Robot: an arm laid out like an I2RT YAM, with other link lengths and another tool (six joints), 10 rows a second.
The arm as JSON. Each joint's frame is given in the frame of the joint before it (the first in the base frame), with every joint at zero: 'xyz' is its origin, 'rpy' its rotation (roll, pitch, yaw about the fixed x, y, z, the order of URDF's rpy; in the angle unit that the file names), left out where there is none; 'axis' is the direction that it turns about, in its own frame. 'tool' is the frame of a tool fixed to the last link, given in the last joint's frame.
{
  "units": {
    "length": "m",
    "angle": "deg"
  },
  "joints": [
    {
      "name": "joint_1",
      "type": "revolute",
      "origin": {
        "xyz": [
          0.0,
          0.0,
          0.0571
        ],
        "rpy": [
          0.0,
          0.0,
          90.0
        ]
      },
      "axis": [
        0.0,
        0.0,
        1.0
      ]
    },
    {
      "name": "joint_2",
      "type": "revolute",
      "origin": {
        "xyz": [
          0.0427,
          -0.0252,
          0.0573
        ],
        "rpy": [
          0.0,
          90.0,
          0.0
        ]
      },
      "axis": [
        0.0,
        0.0,
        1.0
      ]
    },
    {
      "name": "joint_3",
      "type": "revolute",
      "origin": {
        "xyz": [
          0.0,
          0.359,
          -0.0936
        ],
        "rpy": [
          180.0,
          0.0,
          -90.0
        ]
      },
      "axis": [
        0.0,
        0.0,
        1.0
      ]
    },
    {
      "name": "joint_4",
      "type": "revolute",
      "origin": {
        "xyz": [
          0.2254,
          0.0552,
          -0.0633
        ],
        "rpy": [
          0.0,
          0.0,
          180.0
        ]
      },
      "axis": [
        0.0,
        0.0,
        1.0
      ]
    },
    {
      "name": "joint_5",
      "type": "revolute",
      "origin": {
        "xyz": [
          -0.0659,
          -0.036,
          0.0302
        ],
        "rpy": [
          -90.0,
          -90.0,
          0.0
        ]
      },
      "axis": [
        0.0,
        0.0,
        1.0
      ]
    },
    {
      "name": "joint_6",
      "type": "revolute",
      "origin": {
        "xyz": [
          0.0,
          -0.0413,
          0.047
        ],
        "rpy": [
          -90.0,
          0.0,
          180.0
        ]
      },
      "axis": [
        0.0,
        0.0,
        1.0
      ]
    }
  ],
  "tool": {
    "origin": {
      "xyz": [
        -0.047,
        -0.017,
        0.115
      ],
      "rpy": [
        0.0,
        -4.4,
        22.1
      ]
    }
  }
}
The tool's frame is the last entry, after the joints.
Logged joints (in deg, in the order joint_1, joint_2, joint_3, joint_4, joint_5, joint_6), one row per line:
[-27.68 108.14 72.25 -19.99 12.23 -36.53]
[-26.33 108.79 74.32 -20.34 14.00 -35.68]
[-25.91 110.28 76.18 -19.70 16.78 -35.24]
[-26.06 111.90 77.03 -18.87 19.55 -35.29]
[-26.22 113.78 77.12 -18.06 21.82 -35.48]
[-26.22 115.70 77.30 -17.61 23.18 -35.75]
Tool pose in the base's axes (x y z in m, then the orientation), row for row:
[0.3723 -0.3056 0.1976 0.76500 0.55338 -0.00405 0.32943]
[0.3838 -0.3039 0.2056 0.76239 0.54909 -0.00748 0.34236]
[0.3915 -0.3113 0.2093 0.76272 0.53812 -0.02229 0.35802]
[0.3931 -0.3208 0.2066 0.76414 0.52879 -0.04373 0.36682]
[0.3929 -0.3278 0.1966 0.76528 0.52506 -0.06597 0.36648]
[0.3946 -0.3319 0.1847 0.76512 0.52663 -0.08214 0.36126]
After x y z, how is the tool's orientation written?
As a quaternion, x y z w.
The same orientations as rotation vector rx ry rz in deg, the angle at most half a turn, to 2 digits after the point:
[114.67 82.95 -0.61]
[113.57 81.79 -1.11]
[112.76 79.56 -3.30]
[112.50 77.85 -6.44]
[112.69 77.31 -9.71]
[112.94 77.74 -12.12]

